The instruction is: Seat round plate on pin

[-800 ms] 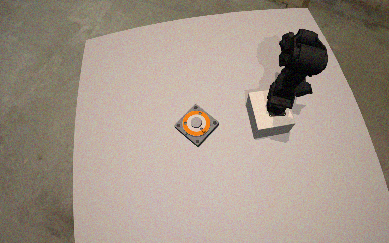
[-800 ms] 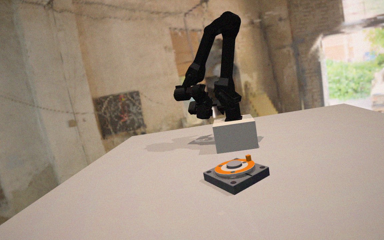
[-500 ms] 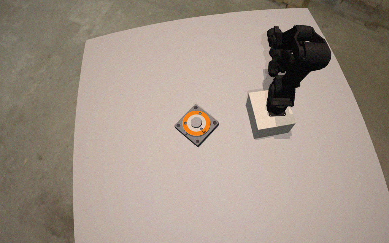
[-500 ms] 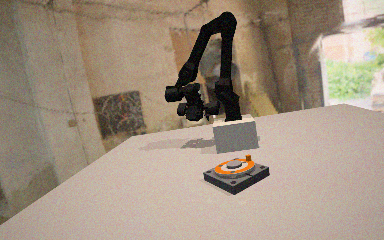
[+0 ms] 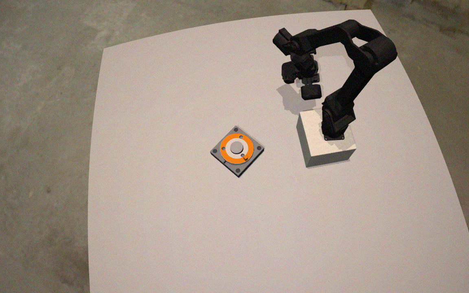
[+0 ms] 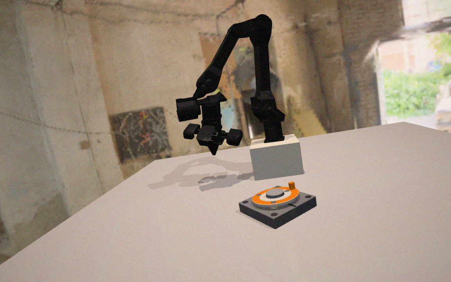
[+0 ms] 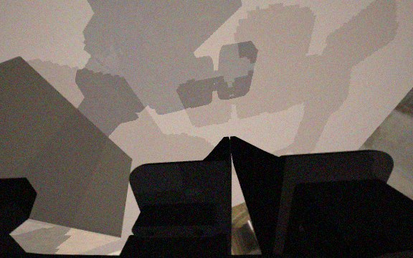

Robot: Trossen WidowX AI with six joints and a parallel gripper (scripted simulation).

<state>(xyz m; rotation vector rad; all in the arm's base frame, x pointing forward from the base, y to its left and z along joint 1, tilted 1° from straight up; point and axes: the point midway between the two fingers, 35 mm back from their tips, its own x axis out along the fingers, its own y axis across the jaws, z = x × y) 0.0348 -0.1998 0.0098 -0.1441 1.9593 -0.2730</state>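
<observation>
My gripper tip is now 26 cm short of the round plate, 24 cm to the right of it and 4 cm above it.
</observation>
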